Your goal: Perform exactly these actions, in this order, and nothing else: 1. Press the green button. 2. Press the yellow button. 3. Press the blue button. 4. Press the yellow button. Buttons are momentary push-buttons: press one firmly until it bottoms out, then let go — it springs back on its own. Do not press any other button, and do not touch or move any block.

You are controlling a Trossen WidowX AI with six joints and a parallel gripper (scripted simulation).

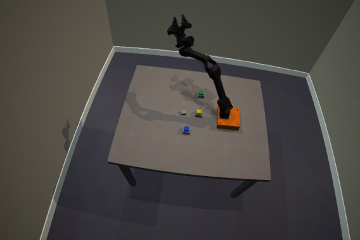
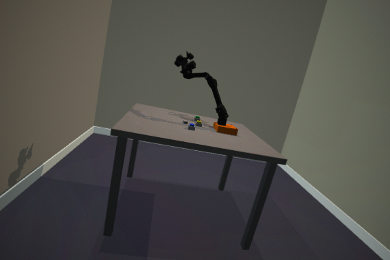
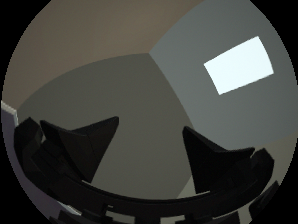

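Now: gripper tip 53 cm above the yellow button, 38 cm to the right of it and 25 cm past it. Round my gripper tip: small grey block: 55 cm below, 39 cm to the left, 14 cm behind; then blue button: 54 cm to the left, 53 cm below, 18 cm behind.
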